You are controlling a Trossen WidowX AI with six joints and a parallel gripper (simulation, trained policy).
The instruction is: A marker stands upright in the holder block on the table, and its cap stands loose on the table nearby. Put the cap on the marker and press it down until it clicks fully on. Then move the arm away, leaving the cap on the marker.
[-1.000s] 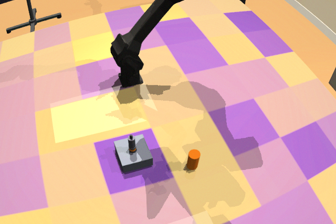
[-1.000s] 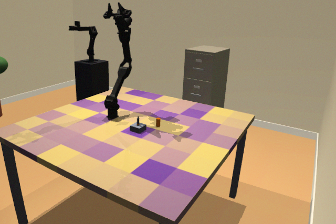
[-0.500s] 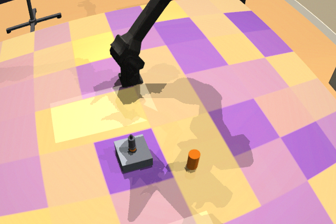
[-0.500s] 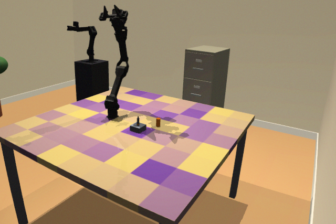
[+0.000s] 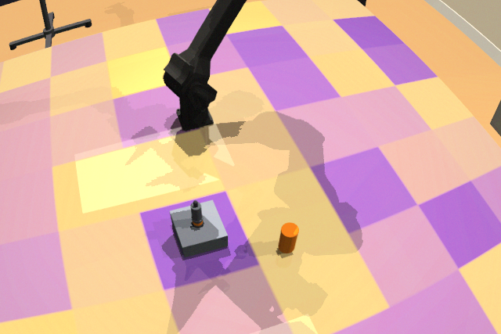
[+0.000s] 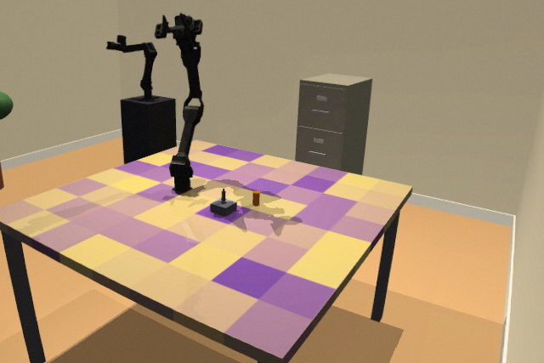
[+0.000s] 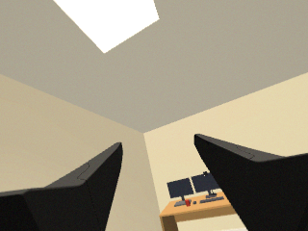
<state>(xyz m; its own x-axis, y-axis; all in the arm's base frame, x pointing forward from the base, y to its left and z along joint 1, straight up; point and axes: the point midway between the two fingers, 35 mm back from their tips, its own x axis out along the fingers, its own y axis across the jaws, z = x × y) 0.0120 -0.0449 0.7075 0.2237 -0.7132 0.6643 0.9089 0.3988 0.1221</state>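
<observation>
Now: the orange cap 33 cm ahead of my gripper tip, 12 cm to the left of it and 70 cm below it. Also, from my gripper tip: grey holder block 25 cm ahead, 71 cm below.
</observation>
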